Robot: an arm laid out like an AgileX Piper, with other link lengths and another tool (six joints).
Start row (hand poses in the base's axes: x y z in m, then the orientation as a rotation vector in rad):
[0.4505, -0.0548, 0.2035, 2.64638, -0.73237, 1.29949]
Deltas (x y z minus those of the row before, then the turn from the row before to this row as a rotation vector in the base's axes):
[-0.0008, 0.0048, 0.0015, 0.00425, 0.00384, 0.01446]
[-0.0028, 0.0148, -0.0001, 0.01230, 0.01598, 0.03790]
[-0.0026, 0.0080, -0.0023, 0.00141, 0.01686, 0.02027]
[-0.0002, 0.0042, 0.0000, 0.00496, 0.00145, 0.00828]
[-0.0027, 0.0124, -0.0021, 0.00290, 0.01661, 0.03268]
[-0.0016, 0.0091, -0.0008, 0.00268, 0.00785, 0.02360]
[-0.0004, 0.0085, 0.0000, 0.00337, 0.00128, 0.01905]
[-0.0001, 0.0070, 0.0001, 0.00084, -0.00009, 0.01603]
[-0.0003, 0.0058, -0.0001, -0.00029, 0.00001, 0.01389]
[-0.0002, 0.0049, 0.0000, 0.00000, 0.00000, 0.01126]
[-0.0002, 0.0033, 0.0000, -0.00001, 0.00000, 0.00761]
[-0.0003, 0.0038, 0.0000, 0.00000, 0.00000, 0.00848]
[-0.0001, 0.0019, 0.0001, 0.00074, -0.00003, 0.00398]
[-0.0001, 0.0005, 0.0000, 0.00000, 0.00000, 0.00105]
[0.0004, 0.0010, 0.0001, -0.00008, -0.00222, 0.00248]
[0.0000, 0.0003, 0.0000, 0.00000, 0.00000, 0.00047]
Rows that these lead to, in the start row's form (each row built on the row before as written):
[0.4497, -0.0500, 0.2050, 2.66167, -0.71763, 1.29748]
[0.4469, -0.0352, 0.2049, 2.70500, -0.67864, 1.28330]
[0.4443, -0.0272, 0.2026, 2.72757, -0.65235, 1.26335]
[0.4441, -0.0230, 0.2026, 2.73774, -0.64560, 1.26308]
[0.4414, -0.0106, 0.2005, 2.76917, -0.60419, 1.24549]
[0.4398, -0.0015, 0.1997, 2.79008, -0.57472, 1.23855]
[0.4394, 0.0070, 0.1997, 2.80544, -0.55197, 1.24030]
[0.4393, 0.0140, 0.1998, 2.81607, -0.53119, 1.24327]
[0.4390, 0.0198, 0.1997, 2.82439, -0.51229, 1.24557]
[0.4388, 0.0247, 0.1997, 2.83125, -0.49709, 1.24743]
[0.4386, 0.0280, 0.1997, 2.83584, -0.48677, 1.24867]
[0.4383, 0.0318, 0.1997, 2.84092, -0.47525, 1.25003]
[0.4382, 0.0337, 0.1998, -2.84278, 0.47021, -1.25031]
[0.4381, 0.0342, 0.1998, -2.84265, 0.46866, -1.25014]
[0.4385, 0.0352, 0.1999, -2.84071, 0.46490, -1.25281]
[0.4385, 0.0355, 0.1999, -2.84065, 0.46420, -1.25273]

